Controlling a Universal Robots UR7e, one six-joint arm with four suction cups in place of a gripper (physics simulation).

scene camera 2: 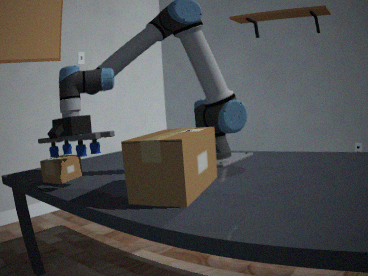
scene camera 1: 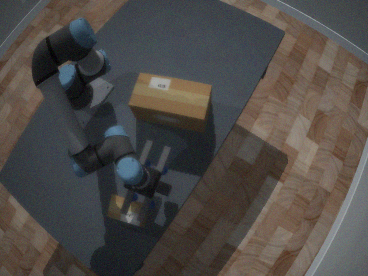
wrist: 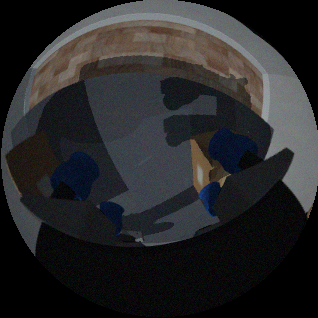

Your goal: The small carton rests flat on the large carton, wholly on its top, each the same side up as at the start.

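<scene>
The small carton stands upright on the table, label side up. The large carton stands apart from it on the same table, its labelled top bare. My gripper is open, with its four blue cups pointing down and holding nothing. In the second scene view some cups hang very close over the small carton's top; whether they touch it I cannot tell. In the wrist view two cups partly hide the small carton.
The dark table bears both cartons and the arm's base plate. The large carton stands to the right of the gripper in the second scene view. A wall shelf is high at the back.
</scene>
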